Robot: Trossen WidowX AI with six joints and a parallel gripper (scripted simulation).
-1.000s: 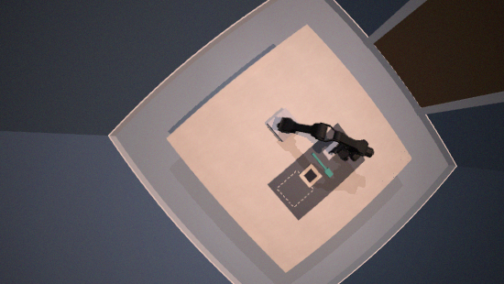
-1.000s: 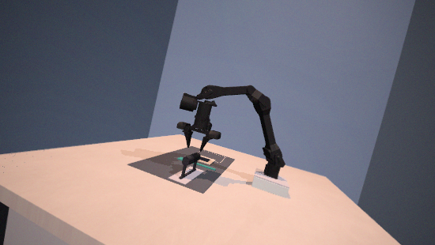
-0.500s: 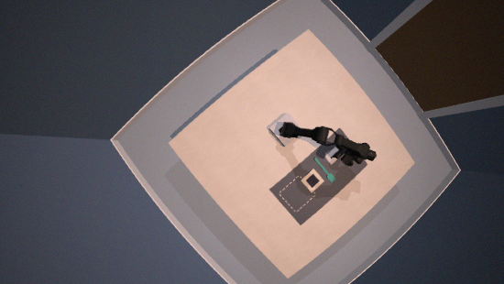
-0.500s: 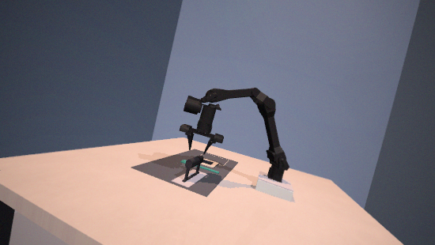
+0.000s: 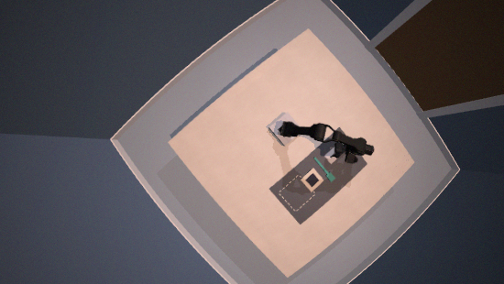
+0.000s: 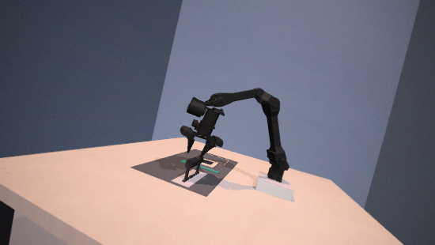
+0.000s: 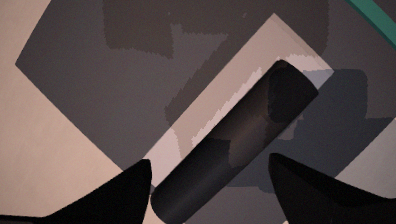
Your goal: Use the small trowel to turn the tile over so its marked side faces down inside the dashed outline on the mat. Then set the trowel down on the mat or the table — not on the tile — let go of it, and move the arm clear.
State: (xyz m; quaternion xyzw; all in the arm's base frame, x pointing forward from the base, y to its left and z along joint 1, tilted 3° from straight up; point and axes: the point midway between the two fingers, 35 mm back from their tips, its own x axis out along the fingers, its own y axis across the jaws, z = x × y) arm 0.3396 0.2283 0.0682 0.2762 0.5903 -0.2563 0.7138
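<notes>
My gripper tip is 5 cm short of the trowel, 16 cm to the left of it and 10 cm above it. Also, from my gripper tip: mat (6 cm ahead, 21 cm to the right, 12 cm below); then cream tile (3 cm ahead, 27 cm to the right, 10 cm below).
</notes>
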